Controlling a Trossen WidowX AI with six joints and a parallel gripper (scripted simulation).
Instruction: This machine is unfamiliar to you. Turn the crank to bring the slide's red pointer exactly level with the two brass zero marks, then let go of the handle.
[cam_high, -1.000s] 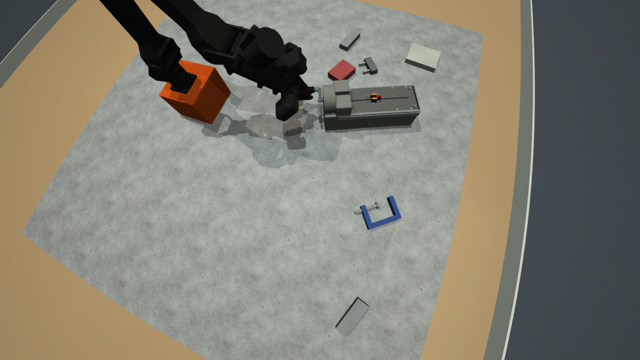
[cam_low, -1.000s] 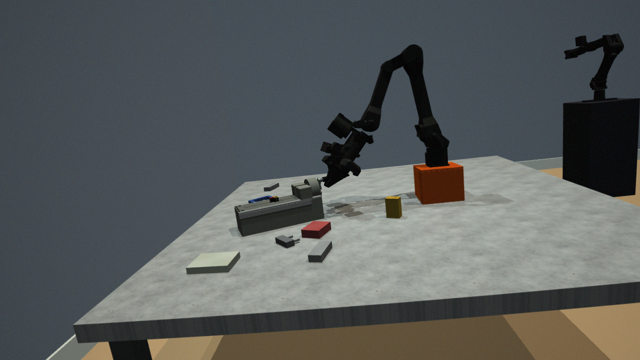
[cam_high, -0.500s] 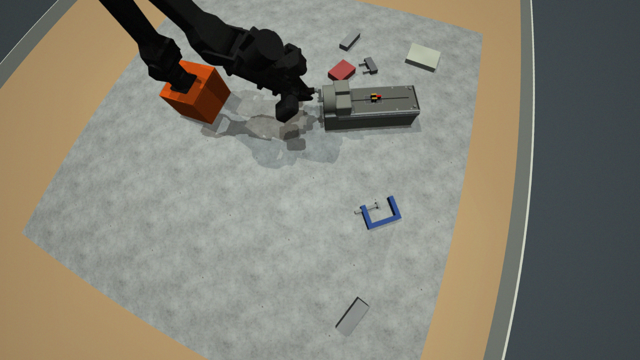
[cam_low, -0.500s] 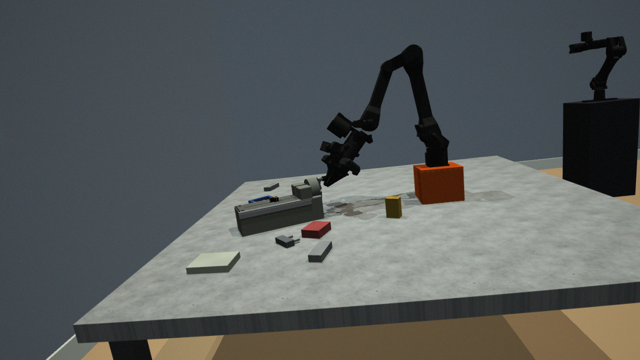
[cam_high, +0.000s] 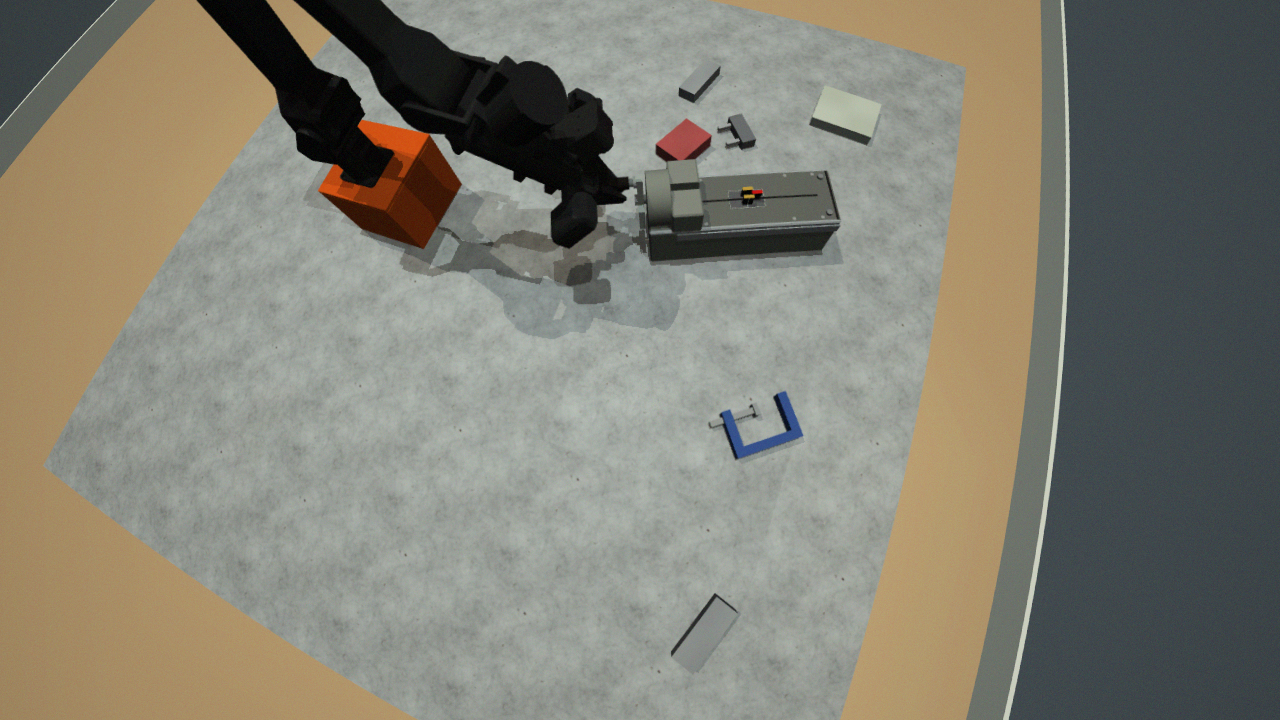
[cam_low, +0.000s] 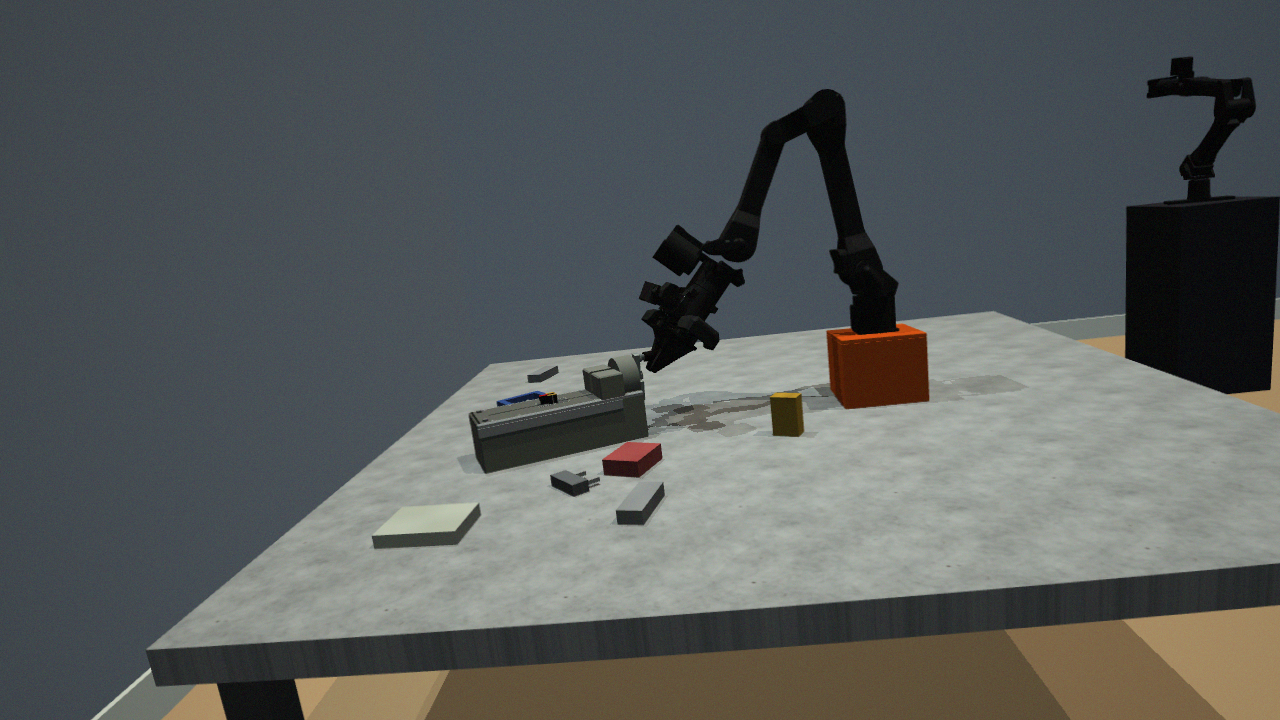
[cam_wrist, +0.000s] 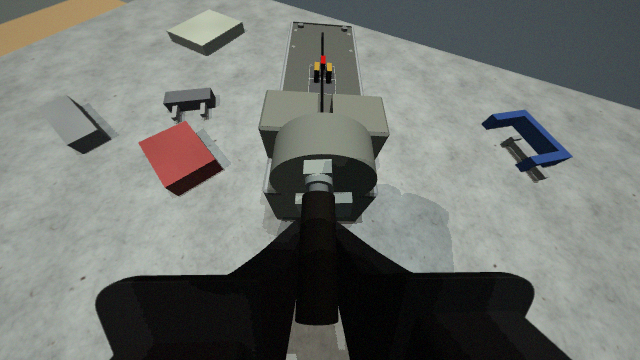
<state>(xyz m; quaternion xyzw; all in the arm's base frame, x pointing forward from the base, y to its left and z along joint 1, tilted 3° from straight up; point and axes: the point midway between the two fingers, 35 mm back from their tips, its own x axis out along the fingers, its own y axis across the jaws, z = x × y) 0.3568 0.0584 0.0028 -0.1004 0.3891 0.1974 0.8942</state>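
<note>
Now: gripper tip 160 mm short of the red pointer, 70 mm to the right of it and 10 mm above it. Round my gripper tip: black crank handle (10 mm behind, 10 mm to the right, 20 mm above); yellow block (200 mm behind, 100 mm to the left, 70 mm below); red block (30 mm ahead, 180 mm to the left, 80 mm below).
</note>
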